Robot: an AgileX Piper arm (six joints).
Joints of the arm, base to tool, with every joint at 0 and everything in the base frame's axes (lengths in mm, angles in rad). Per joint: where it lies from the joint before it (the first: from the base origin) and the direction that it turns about. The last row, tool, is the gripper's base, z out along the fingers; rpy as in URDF.
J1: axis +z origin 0 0 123
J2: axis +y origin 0 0 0
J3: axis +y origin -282.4 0 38.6
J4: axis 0.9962 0 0.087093 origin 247.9 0 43.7
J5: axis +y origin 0 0 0
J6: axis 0.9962 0 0.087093 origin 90.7 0 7.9
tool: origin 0 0 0 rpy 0 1.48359 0
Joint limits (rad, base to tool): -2.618..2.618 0..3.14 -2.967..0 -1.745..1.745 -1.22..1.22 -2.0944..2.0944
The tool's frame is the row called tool.
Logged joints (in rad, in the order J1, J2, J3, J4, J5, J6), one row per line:
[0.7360, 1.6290, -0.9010, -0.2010, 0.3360, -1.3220]
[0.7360, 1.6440, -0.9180, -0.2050, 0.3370, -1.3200]
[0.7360, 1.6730, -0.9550, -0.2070, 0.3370, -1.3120]
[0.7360, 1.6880, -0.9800, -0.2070, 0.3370, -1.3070]
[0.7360, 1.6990, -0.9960, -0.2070, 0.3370, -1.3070]
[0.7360, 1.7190, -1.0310, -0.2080, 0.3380, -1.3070]
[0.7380, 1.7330, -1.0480, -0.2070, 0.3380, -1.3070]
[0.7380, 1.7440, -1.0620, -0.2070, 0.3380, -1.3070]
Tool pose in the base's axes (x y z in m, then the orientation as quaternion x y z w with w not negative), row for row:
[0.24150, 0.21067, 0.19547, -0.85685, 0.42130, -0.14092, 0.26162]
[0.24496, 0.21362, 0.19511, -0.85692, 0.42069, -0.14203, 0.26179]
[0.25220, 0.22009, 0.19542, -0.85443, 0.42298, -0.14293, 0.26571]
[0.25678, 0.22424, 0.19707, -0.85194, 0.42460, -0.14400, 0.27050]
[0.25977, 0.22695, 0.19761, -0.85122, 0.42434, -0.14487, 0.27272]
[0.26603, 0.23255, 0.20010, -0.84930, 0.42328, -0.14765, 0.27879]
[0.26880, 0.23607, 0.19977, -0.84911, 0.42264, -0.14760, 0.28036]
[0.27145, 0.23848, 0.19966, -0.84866, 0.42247, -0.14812, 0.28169]
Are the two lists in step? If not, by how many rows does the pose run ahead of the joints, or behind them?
They are in step.
